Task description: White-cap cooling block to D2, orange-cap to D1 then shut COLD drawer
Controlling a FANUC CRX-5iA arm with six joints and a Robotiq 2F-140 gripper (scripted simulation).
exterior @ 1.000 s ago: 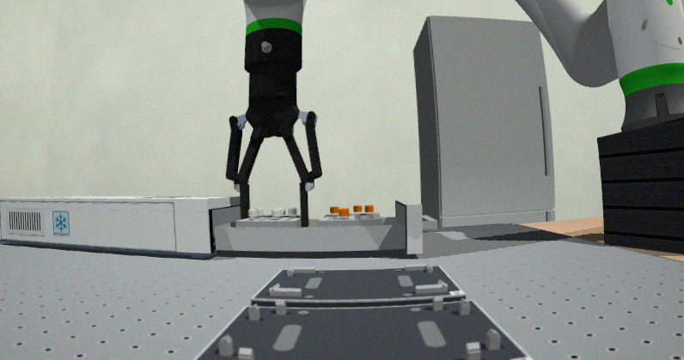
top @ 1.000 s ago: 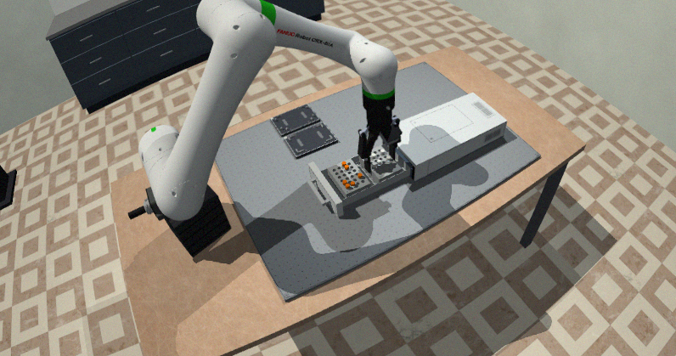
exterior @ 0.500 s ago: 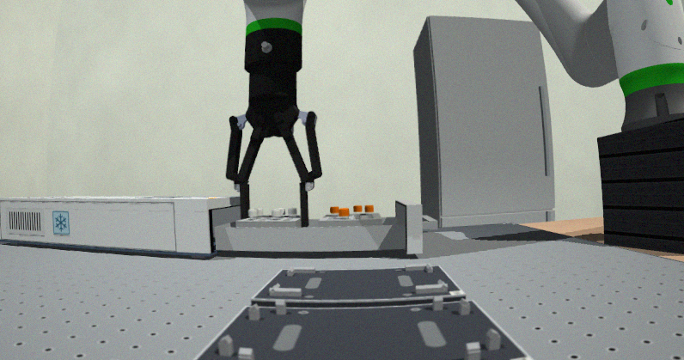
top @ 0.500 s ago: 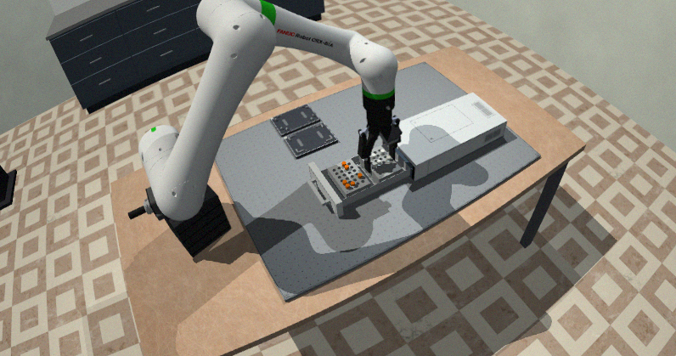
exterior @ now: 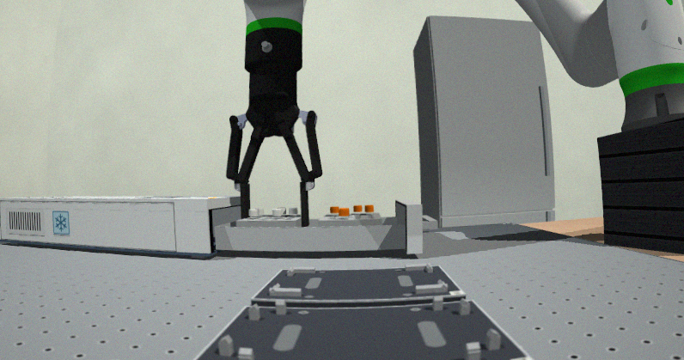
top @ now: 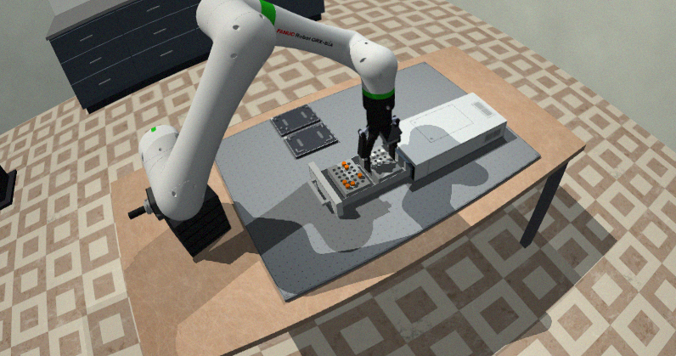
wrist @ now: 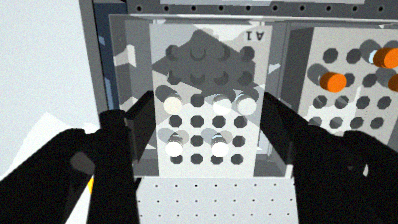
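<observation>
Right now the cooler drawer is 8 cm behind my hand and 3 cm below it. Round my hand: white-capped cooling block (3 cm below); then cooler COLD (11 cm ahead, 2 cm below); then orange-capped cooling block (12 cm behind, 3 cm below).
</observation>
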